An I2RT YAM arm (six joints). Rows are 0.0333 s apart.
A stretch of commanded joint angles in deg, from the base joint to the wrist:
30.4 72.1 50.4 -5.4 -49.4 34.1
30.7 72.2 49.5 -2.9 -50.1 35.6
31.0 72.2 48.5 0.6 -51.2 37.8
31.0 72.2 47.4 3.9 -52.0 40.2
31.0 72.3 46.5 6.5 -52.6 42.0
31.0 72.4 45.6 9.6 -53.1 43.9
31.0 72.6 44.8 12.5 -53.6 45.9
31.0 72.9 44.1 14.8 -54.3 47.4
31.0 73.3 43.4 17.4 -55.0 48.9
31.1 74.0 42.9 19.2 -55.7 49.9
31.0 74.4 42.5 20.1 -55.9 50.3
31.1 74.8 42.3 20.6 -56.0 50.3
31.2 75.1 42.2 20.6 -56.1 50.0
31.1 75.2 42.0 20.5 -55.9 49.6
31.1 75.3 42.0 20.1 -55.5 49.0
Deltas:
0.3 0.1 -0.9 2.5 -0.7 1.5
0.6 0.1 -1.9 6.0 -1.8 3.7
0.6 0.1 -3.0 9.3 -2.6 6.1
0.6 0.2 -3.9 11.9 -3.2 7.9
0.6 0.3 -4.8 15.0 -3.7 9.8
0.6 0.5 -5.6 17.9 -4.2 11.8
0.6 0.8 -6.3 20.2 -4.9 13.3
0.6 1.2 -7.0 22.8 -5.6 14.8
0.7 1.9 -7.5 24.6 -6.3 15.8
0.6 2.3 -7.9 25.5 -6.5 16.2
0.7 2.7 -8.1 26.0 -6.6 16.2
0.8 3.0 -8.2 26.0 -6.7 15.9
0.7 3.1 -8.4 25.9 -6.5 15.5
0.7 3.2 -8.4 25.5 -6.1 14.9

